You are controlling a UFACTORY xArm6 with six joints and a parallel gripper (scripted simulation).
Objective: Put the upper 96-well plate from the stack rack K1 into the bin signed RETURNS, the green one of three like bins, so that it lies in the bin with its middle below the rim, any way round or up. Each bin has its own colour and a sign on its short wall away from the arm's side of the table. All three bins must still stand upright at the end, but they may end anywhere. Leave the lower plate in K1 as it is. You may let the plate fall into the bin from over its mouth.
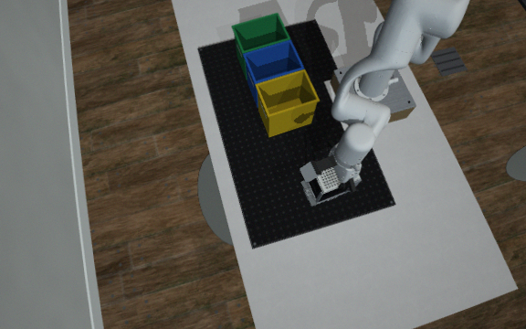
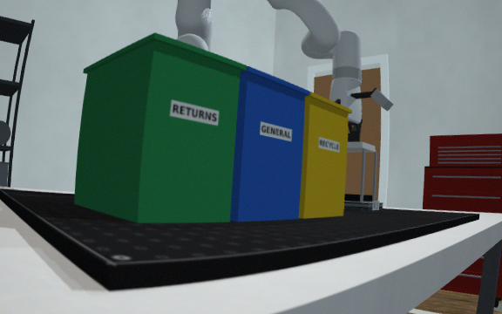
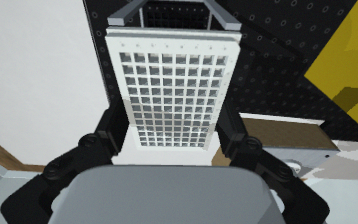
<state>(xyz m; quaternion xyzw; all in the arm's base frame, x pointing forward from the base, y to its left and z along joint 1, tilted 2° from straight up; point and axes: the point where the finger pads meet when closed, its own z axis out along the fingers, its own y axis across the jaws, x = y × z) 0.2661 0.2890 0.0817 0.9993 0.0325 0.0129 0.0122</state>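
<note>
The dark plate is 130 mm below my hand. The rest, counted from my hand: white 96-well plate 10 mm below; then yellow recycle bin 310 mm to the right, 70 mm below, 60 mm ahead; then blue general bin 440 mm to the right, 70 mm below, 60 mm ahead.
</note>
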